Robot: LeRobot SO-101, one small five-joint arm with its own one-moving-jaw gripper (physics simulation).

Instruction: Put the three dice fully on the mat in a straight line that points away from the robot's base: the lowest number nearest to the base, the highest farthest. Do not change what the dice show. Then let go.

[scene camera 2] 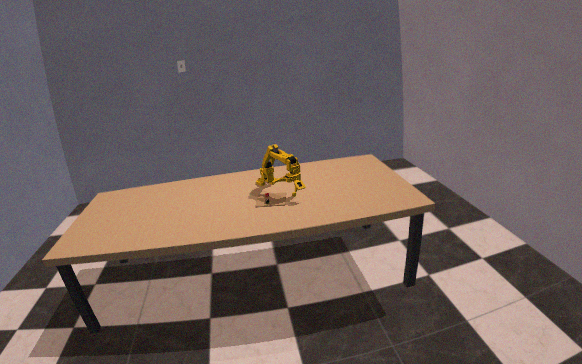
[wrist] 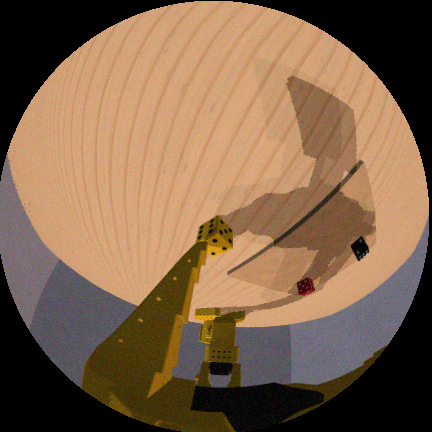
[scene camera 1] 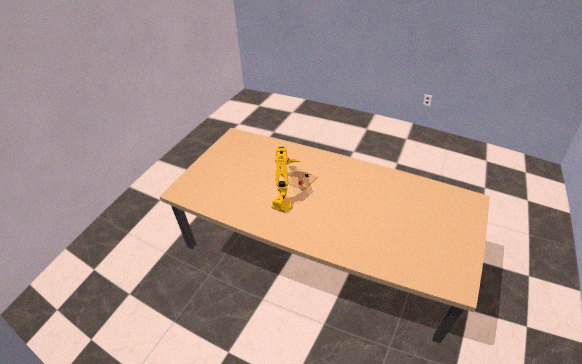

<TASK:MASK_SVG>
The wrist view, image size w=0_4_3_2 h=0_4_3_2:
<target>mat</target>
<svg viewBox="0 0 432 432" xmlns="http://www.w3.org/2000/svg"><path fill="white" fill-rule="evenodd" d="M364 161L359 159L345 177L305 216L261 250L228 270L227 275L266 288L298 295L296 284L298 281L308 277L312 279L315 287L357 260L350 247L357 238L362 236L368 249L376 243L374 203Z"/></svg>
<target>yellow die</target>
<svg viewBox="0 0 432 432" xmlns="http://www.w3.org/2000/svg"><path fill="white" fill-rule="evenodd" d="M218 215L199 225L195 243L197 241L207 241L207 253L212 257L233 247L232 229Z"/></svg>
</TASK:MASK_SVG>
